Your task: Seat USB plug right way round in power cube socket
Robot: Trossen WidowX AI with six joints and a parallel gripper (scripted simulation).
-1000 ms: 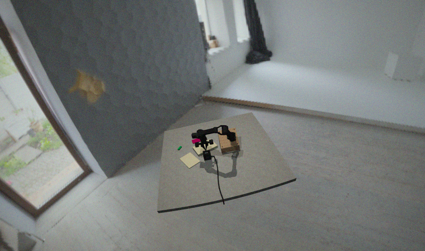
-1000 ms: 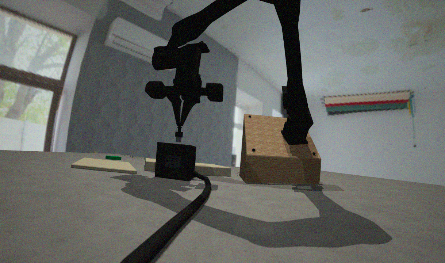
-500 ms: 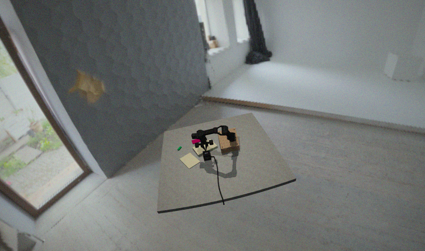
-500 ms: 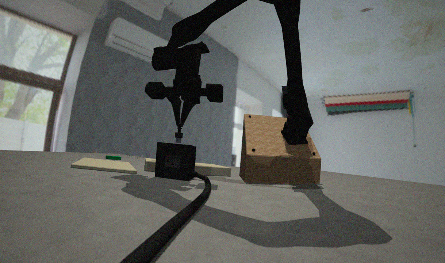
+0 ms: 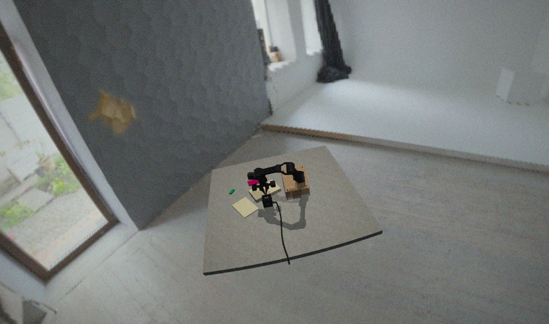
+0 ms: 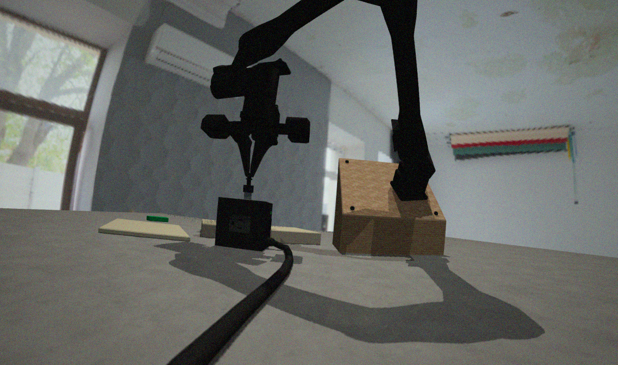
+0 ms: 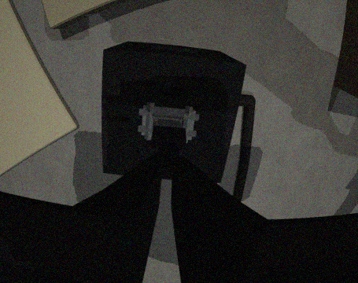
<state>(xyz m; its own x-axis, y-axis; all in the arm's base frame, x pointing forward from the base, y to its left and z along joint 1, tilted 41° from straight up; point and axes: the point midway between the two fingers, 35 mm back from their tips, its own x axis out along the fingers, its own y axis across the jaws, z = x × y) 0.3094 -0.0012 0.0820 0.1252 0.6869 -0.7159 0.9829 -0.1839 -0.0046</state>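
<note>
The USB plug lies 2 cm below my gripper tip. Round my gripper tip: green block: 30 cm to the right, 28 cm ahead, 11 cm below; then pink object: 36 cm to the right, 11 cm below, 4 cm ahead.
</note>
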